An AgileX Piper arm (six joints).
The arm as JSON. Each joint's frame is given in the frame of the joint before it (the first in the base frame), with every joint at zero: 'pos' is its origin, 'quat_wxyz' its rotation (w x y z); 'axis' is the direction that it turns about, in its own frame. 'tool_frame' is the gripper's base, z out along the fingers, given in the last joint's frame.
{
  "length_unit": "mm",
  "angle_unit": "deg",
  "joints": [
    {
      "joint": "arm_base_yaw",
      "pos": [
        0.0,
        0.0,
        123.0
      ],
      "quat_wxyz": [
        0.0,
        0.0,
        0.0,
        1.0
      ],
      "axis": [
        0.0,
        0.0,
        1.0
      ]
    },
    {
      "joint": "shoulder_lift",
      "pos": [
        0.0,
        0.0,
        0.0
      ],
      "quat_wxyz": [
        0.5,
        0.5,
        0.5,
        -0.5
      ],
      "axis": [
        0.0,
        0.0,
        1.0
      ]
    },
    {
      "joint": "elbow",
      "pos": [
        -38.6,
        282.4,
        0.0
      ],
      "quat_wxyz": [
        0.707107,
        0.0,
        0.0,
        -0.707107
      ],
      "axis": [
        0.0,
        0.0,
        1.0
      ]
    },
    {
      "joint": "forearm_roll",
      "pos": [
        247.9,
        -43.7,
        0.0
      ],
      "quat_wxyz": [
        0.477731,
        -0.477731,
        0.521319,
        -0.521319
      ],
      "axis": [
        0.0,
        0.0,
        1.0
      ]
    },
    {
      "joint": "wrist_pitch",
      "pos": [
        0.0,
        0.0,
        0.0
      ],
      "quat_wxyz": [
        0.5,
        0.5,
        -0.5,
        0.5
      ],
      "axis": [
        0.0,
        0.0,
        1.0
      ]
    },
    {
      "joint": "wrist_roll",
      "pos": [
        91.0,
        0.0,
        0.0
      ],
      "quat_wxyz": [
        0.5,
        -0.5,
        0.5,
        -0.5
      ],
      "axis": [
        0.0,
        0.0,
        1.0
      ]
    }
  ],
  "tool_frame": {
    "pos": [
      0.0,
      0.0,
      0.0
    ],
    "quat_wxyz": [
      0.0,
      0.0,
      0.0,
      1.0
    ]
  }
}
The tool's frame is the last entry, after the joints.
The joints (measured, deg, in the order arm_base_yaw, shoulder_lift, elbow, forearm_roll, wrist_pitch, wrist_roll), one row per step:
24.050 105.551 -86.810 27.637 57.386 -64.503
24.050 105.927 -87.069 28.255 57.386 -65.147
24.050 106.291 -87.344 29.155 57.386 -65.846
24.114 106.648 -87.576 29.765 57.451 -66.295
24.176 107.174 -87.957 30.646 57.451 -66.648
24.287 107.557 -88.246 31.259 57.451 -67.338
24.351 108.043 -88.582 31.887 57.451 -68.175
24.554 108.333 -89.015 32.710 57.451 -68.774
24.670 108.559 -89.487 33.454 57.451 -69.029
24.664 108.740 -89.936 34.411 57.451 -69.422
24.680 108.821 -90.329 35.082 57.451 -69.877
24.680 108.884 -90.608 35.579 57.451 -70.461
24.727 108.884 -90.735 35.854 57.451 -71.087
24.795 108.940 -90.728 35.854 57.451 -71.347
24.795 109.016 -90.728 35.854 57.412 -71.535
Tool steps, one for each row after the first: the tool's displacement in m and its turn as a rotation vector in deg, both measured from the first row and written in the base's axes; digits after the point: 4 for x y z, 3 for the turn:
0.0011 0.0013 -0.0009 0.401 0.028 0.401
0.0022 0.0029 -0.0015 1.057 0.108 0.776
0.0029 0.0045 -0.0025 1.466 0.286 1.100
0.0043 0.0068 -0.0038 2.139 0.577 1.241
0.0051 0.0088 -0.0046 2.546 0.542 1.778
0.0064 0.0106 -0.0060 2.925 0.482 2.384
0.0069 0.0134 -0.0053 3.629 0.348 2.882
0.0076 0.0156 -0.0041 4.353 0.268 3.028
0.0085 0.0171 -0.0025 5.258 0.165 3.115
0.0092 0.0184 -0.0006 5.915 -0.121 3.350
0.0096 0.0192 0.0007 6.361 -0.458 3.716
0.0096 0.0199 0.0015 6.567 -0.817 4.214
0.0095 0.0203 0.0011 6.506 -0.899 4.492
0.0097 0.0204 0.0005 6.457 -0.965 4.623

